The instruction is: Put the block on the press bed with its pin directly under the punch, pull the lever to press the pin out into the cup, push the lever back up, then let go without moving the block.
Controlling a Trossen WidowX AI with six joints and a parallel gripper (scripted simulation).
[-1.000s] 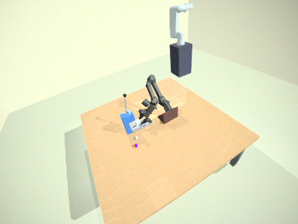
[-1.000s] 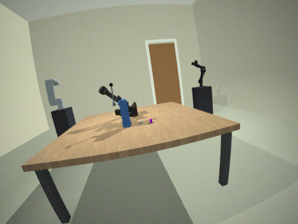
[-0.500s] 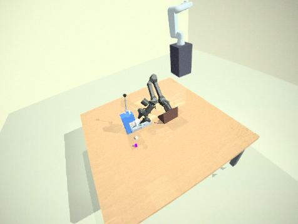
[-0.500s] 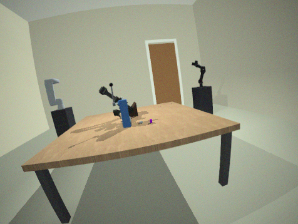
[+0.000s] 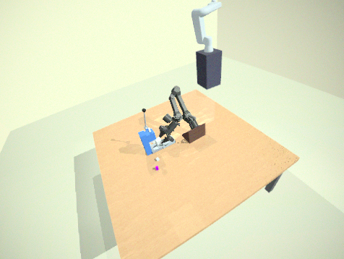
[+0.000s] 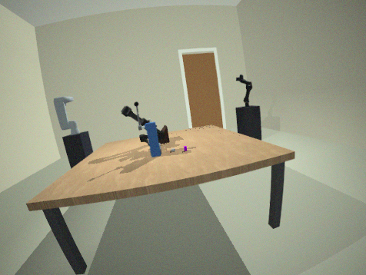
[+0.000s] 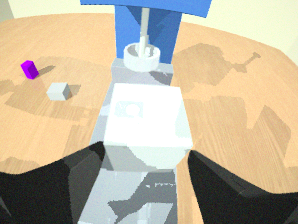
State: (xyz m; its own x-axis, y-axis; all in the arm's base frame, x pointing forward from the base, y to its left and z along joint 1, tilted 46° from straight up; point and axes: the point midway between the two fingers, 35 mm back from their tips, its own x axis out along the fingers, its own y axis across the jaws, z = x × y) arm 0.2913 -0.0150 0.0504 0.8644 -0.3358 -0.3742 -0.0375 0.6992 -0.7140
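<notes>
Now: the lever 22 cm above my gripper tip, 5 cm to the right of it and 5 cm ahead of it. Round my gripper tip: small purple piece (21 cm to the left, 12 cm ahead, 3 cm below).
</notes>
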